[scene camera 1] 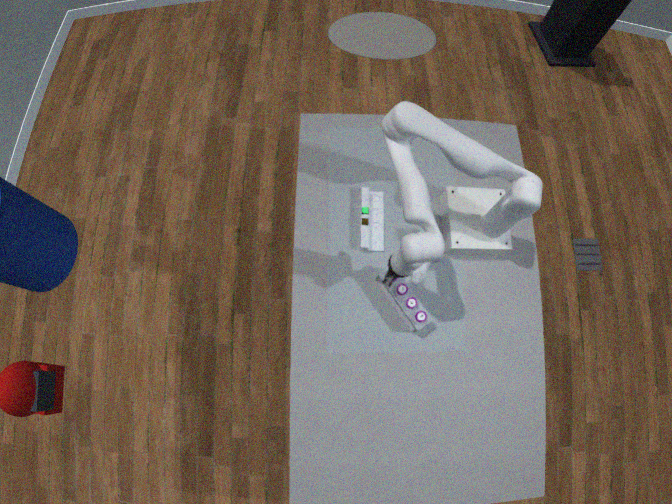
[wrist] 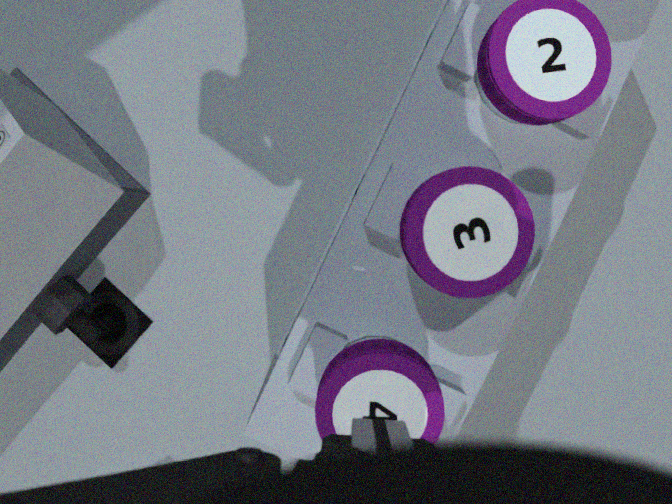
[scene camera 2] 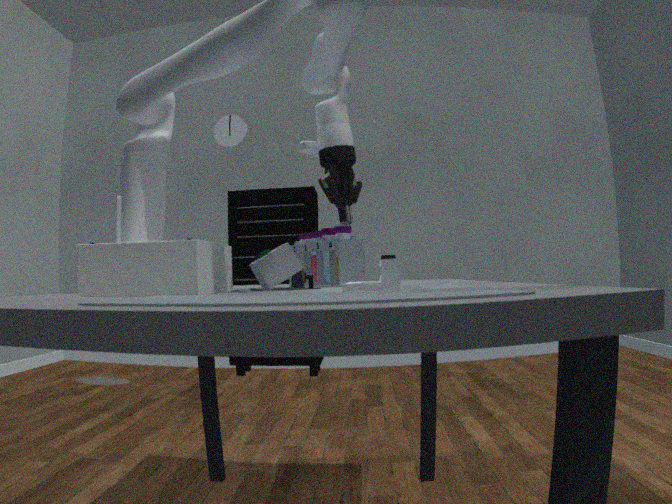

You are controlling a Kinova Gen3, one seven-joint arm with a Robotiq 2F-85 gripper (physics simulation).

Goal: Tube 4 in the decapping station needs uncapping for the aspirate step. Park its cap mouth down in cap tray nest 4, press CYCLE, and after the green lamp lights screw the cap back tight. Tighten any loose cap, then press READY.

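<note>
The tube rack [scene camera 1: 410, 303] sits slanted on the grey mat. In the wrist view, purple caps numbered 2 [wrist: 544, 59], 3 [wrist: 467, 232] and 4 [wrist: 379, 391] sit on their tubes. My gripper [wrist: 379, 434] is directly over cap 4, fingertips pressed together, much narrower than the cap, holding nothing. From the side, the tip of the gripper [scene camera 2: 344, 217] is just above the row of purple caps [scene camera 2: 324, 233]; I cannot tell if it touches. From above, the gripper [scene camera 1: 389, 276] hides cap 4. A green lamp [scene camera 1: 365, 210] is lit on the white strip panel [scene camera 1: 372, 218].
The arm's white base plate [scene camera 1: 478, 218] lies right of the panel. A grey box corner [wrist: 65, 217] with a small black block [wrist: 103, 322] is left of the rack. A small black-topped white post [scene camera 2: 388, 269] stands right of the rack.
</note>
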